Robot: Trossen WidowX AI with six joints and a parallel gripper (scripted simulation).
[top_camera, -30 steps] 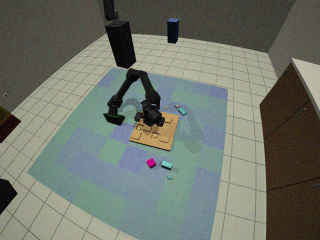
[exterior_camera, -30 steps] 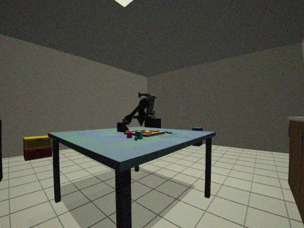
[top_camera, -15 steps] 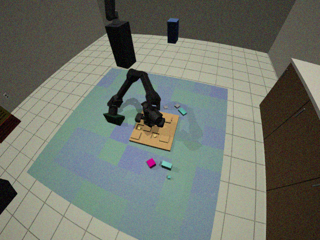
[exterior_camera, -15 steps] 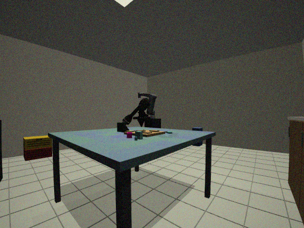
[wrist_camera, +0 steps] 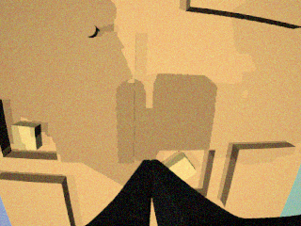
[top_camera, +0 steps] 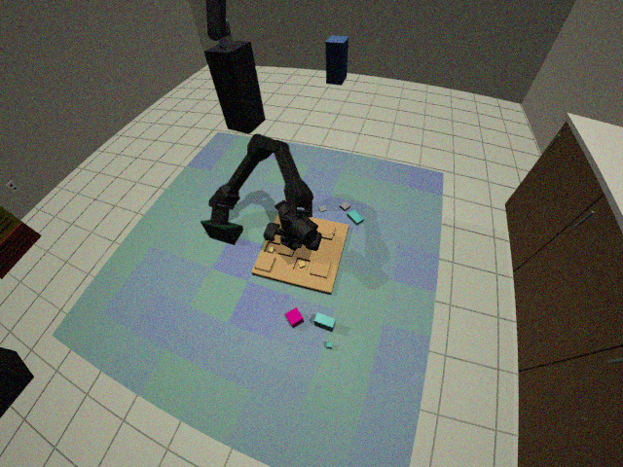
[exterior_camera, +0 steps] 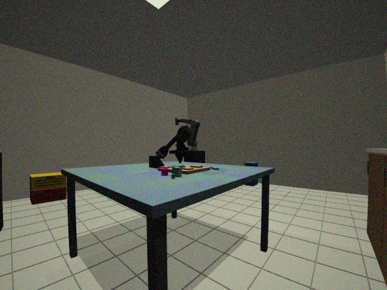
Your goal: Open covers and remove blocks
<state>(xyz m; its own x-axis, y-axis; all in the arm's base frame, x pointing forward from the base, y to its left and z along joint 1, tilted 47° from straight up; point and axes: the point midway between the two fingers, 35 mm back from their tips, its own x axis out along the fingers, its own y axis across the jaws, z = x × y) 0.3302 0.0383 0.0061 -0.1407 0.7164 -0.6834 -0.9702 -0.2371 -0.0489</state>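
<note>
Now: the tan puzzle board 4 cm below my gripper tip and 3 cm to the left of it. The rest, counted from my gripper tip: cyan block: 21 cm ahead, 18 cm to the right, 3 cm below; oblong orange block: 20 cm to the left, 14 cm behind, 5 cm below; magenta block: 21 cm to the right, 11 cm ahead, 4 cm below.
</note>
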